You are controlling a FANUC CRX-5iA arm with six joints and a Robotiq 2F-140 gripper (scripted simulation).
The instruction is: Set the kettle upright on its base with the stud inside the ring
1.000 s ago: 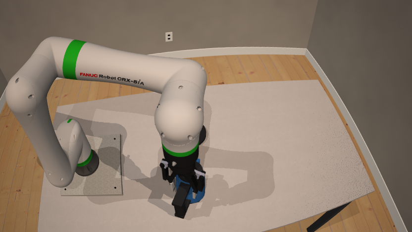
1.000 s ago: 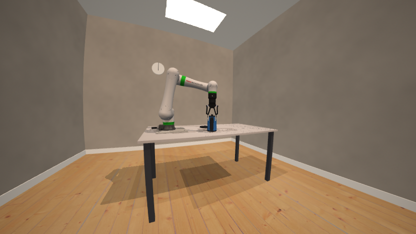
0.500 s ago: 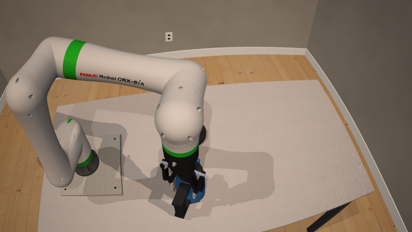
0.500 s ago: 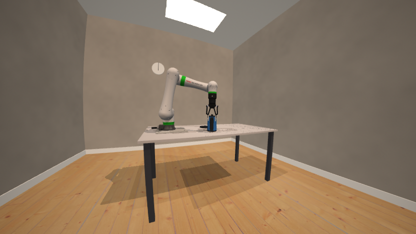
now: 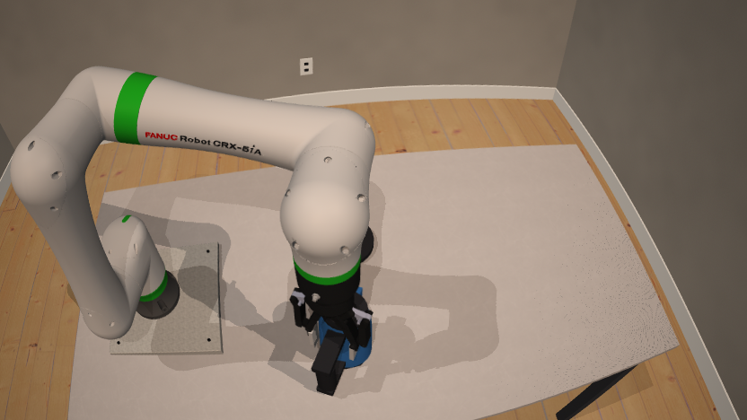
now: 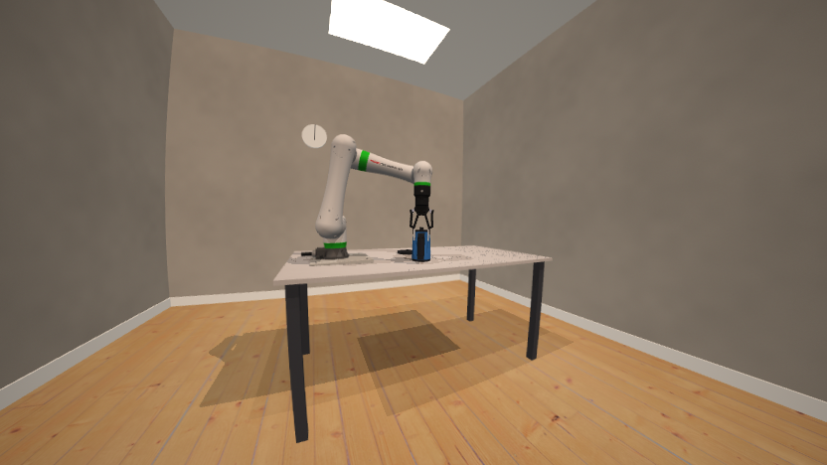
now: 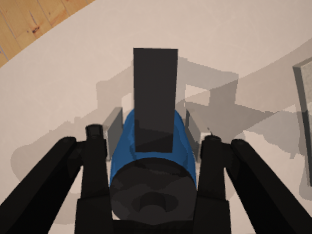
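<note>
Now: the kettle 50 mm below my hand, 30 mm to the left of it and 10 mm ahead of it. From my hand the other things lie so: round black base 350 mm to the left, 140 mm below.
</note>
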